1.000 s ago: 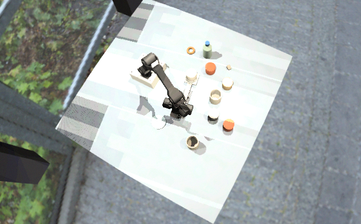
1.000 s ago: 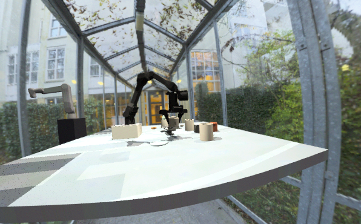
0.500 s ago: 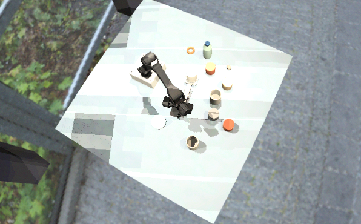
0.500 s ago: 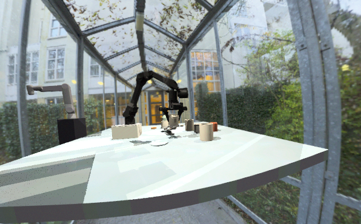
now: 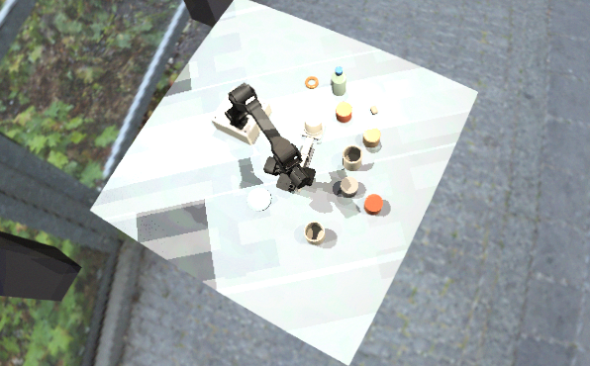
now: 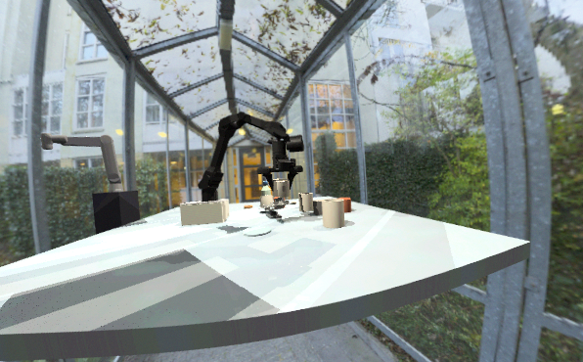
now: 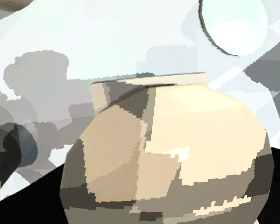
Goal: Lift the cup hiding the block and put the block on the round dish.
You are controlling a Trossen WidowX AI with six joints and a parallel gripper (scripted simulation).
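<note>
Now: gripper tip 50 mm above the grey block, 20 mm to the right of it and 10 mm past it. The rest, counted from my gripper tip: bottle: 490 mm to the left, 60 mm behind, 20 mm below; then round dish: 130 mm below, 110 mm to the right, 110 mm behind; then tan cylinder: 350 mm to the left, 170 mm ahead, 100 mm below.
</note>
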